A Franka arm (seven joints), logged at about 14 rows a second.
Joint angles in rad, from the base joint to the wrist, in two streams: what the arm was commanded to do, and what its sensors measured. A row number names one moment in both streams.
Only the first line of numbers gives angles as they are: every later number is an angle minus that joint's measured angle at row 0.
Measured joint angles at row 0:
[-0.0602, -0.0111, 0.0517, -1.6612, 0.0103, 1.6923, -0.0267]
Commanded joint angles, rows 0 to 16:
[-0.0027, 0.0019, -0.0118, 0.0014, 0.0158, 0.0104, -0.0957]
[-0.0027, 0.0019, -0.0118, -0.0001, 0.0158, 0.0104, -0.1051]
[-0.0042, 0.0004, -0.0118, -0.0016, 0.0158, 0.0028, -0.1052]
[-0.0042, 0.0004, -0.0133, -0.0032, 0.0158, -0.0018, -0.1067]
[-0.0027, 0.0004, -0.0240, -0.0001, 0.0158, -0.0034, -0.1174]
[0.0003, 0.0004, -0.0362, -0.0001, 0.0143, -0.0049, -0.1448]
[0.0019, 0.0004, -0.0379, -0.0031, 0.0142, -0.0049, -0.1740]
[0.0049, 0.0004, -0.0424, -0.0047, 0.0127, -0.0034, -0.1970]
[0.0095, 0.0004, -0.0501, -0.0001, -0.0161, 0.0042, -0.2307]
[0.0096, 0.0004, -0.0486, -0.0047, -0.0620, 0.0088, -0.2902]
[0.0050, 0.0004, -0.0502, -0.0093, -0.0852, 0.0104, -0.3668]
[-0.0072, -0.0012, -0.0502, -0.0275, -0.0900, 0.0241, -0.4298]
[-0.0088, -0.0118, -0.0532, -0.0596, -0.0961, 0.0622, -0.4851]
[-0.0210, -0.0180, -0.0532, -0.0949, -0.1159, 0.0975, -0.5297]
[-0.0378, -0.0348, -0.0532, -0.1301, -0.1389, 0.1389, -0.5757]
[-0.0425, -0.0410, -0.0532, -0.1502, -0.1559, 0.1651, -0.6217]
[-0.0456, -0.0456, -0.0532, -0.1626, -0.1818, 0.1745, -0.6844]
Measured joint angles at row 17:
[-0.0280, -0.0006, -0.0597, -0.0903, -0.1447, 0.1203, -0.5825]
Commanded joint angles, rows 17 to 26:
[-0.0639, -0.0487, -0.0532, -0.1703, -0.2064, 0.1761, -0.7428]
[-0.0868, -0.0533, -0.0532, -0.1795, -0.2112, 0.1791, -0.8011]
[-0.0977, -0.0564, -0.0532, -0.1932, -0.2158, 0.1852, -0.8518]
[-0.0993, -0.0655, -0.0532, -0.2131, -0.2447, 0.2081, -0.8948]
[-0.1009, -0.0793, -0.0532, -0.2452, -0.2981, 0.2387, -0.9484]
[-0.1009, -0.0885, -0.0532, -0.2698, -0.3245, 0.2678, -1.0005]
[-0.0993, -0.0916, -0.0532, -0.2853, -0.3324, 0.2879, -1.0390]
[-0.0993, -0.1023, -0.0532, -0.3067, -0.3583, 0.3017, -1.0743]
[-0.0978, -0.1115, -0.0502, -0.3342, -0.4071, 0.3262, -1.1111]
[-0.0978, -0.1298, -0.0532, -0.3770, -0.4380, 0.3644, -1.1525]
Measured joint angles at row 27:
[-0.0923, -0.0638, -0.0589, -0.2697, -0.3790, 0.2901, -1.0776]
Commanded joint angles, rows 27 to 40:
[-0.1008, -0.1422, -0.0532, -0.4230, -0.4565, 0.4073, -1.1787]
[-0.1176, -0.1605, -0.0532, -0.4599, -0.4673, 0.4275, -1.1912]
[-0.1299, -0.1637, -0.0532, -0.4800, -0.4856, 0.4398, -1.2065]
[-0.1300, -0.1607, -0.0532, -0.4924, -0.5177, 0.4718, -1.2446]
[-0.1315, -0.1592, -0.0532, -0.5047, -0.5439, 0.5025, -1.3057]
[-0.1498, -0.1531, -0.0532, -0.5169, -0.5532, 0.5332, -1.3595]
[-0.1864, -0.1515, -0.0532, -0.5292, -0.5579, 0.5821, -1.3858]
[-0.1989, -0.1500, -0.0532, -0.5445, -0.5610, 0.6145, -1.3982]
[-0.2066, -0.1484, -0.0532, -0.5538, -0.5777, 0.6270, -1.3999]
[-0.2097, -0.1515, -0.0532, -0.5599, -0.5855, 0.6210, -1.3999]
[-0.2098, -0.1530, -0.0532, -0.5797, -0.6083, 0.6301, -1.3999]
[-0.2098, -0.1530, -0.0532, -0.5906, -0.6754, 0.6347, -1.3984]
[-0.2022, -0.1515, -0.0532, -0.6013, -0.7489, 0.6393, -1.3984]
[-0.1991, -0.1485, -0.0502, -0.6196, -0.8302, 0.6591, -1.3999]
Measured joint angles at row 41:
[-0.1964, -0.1213, -0.0599, -0.5604, -0.7253, 0.6149, -1.3924]
